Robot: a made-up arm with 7 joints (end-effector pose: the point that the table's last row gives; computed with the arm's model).
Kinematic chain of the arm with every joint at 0, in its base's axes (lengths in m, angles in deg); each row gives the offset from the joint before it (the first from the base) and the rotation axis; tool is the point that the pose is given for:
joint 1: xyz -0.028 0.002 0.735 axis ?
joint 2: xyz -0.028 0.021 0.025 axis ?
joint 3: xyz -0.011 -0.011 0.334 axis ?
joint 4: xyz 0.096 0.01 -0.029 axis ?
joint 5: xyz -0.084 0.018 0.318 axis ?
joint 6: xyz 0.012 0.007 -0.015 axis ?
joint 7: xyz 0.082 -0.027 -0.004 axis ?
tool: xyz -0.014 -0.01 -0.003
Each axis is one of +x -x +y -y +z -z.
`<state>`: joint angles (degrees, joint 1 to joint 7).
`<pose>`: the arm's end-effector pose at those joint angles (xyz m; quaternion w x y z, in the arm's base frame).
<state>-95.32 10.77 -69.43 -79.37 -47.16 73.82 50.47</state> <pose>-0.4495 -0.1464 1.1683 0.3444 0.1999 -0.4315 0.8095</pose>
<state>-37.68 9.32 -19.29 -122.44 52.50 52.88 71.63</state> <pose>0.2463 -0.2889 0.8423 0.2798 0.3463 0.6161 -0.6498</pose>
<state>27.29 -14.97 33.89 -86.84 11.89 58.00 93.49</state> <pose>0.0306 0.3611 1.1902 0.9566 -0.1348 0.0554 -0.2524</pose>
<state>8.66 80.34 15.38 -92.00 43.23 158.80 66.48</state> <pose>0.3899 0.1793 0.4233 0.6434 0.0705 0.2532 -0.7190</pose>
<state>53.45 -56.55 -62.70 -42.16 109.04 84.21 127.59</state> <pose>-0.1356 -0.5127 1.2599 0.4125 0.7953 0.4433 0.0277</pose>
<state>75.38 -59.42 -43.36 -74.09 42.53 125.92 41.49</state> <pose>0.1643 -0.3561 1.2605 0.4528 0.8748 -0.1383 -0.1023</pose>
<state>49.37 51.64 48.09 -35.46 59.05 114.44 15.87</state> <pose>0.1886 0.5675 1.0378 0.5951 0.6631 0.3817 0.2459</pose>
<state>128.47 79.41 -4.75 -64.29 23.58 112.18 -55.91</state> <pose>-0.3605 0.4762 0.4747 0.1072 -0.0530 0.2828 0.9517</pose>
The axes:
joint 1: +z
joint 2: +y
joint 3: +z
joint 4: -y
joint 5: +z
joint 6: -y
joint 7: -z

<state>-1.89 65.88 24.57 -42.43 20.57 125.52 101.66</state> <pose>0.6318 0.1143 0.8204 0.5553 0.3176 0.1996 -0.7422</pose>
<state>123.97 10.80 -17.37 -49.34 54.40 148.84 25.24</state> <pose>-0.1421 0.3436 1.2946 0.5506 0.7458 0.1341 0.3501</pose>
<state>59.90 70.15 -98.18 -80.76 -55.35 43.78 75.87</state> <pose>0.4897 0.0782 0.9976 0.0518 0.7664 0.2204 0.6012</pose>
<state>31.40 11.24 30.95 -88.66 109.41 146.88 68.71</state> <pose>0.2001 0.4112 1.0542 0.4637 0.4936 0.5579 -0.4797</pose>
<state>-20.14 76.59 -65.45 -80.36 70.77 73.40 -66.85</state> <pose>0.2306 -0.5104 0.6251 0.9198 0.3174 0.0596 -0.2227</pose>
